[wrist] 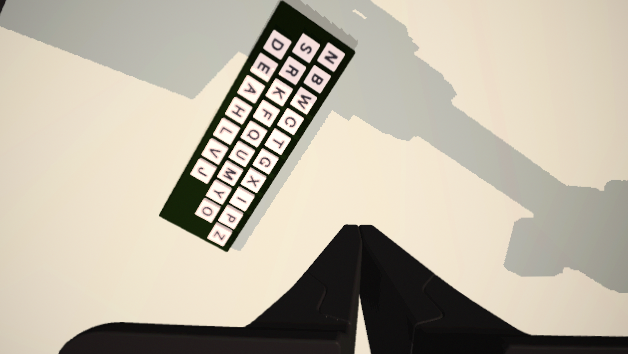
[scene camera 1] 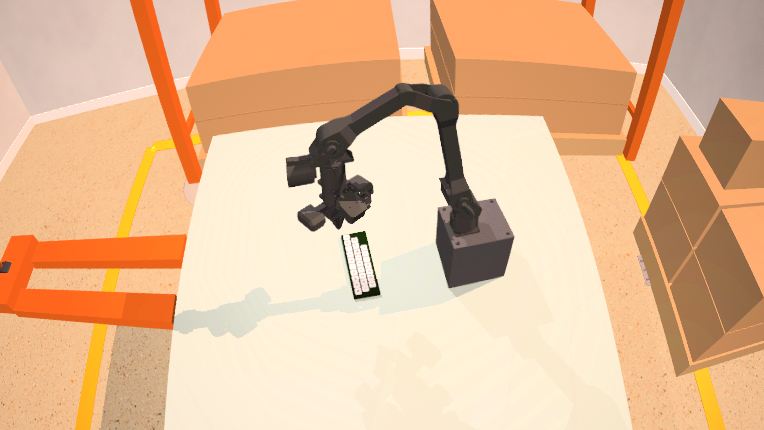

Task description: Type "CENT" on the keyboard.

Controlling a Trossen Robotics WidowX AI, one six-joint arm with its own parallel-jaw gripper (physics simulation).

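Frame: origin at the arm's base, x ahead, y left, z up, level; metres.
Seen in the pictures: gripper, fingertip midpoint: [wrist: 357,238] [scene camera 1: 338,228]; arm's base at its link origin: [scene camera 1: 464,226].
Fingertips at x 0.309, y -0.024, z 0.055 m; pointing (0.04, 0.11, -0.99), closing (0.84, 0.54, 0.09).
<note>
Offsets run from my fingertips to a thing's top centre. Level surfaces: height alone.
The keyboard @[0.207 m down, 0.042 m back, 0.039 m right] [scene camera 1: 360,265] [wrist: 180,204] is a dark green board with white letter keys, lying flat on the table. In the wrist view it runs diagonally from top centre to lower left. Its C key @[0.207 m down, 0.021 m back, 0.008 m right] [wrist: 290,121], T key @[0.207 m down, 0.021 m back, 0.029 m right] [wrist: 277,142] and N key @[0.207 m down, 0.021 m back, 0.053 m left] [wrist: 331,57] are in the right-hand row, with N at the top end. Its E key @[0.207 m down, 0.062 m back, 0.017 m left] [wrist: 264,67] is in the left-hand row, below D. My gripper [scene camera 1: 336,225] [wrist: 357,238] is shut and empty, above the table. In the wrist view its tips are right of the keyboard's Z end. No key is hidden by the fingers.
The pale table @[0.223 m down] [scene camera 1: 256,373] carries the dark box-shaped arm base [scene camera 1: 475,261], right of the keyboard in the scene view. Orange forks [scene camera 1: 106,251] reach the table's left edge. Large cardboard boxes [scene camera 1: 299,42] stand behind the table and more boxes [scene camera 1: 689,245] stand at right.
</note>
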